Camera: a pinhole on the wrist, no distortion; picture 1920 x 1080 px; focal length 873.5 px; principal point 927.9 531.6 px. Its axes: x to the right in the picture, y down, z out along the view. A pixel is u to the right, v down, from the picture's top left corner.
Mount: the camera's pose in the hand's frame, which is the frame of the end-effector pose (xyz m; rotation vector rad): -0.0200 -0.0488 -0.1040 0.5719 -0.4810 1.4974
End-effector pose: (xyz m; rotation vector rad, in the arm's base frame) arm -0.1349 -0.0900 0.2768 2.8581 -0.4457 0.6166
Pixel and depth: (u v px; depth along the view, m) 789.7 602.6 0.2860
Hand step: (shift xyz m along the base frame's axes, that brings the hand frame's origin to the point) 0.0944 0.2319 -0.1255
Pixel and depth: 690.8 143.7 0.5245
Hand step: 0.4388 0.3468 -0.1372
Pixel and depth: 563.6 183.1 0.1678
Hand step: 0.1067 0.1860 0.0175
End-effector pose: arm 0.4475 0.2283 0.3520 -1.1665 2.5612 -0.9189
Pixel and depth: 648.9 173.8 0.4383
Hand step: 0.2021 -0.4104 0.1632
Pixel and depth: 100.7 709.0 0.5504
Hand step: 0.5785 -0.3186 0.4676
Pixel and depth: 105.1 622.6 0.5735
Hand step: 0.5620 -0.3730 0.4869
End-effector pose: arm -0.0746 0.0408 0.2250 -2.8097 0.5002 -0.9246
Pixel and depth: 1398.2 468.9 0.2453
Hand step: 0.1374 0.0921 -0.1045
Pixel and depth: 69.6 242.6 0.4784
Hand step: 0.2845 0.6120 0.2760
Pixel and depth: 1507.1 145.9 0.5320
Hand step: 0.5265 0.0219 -0.2523
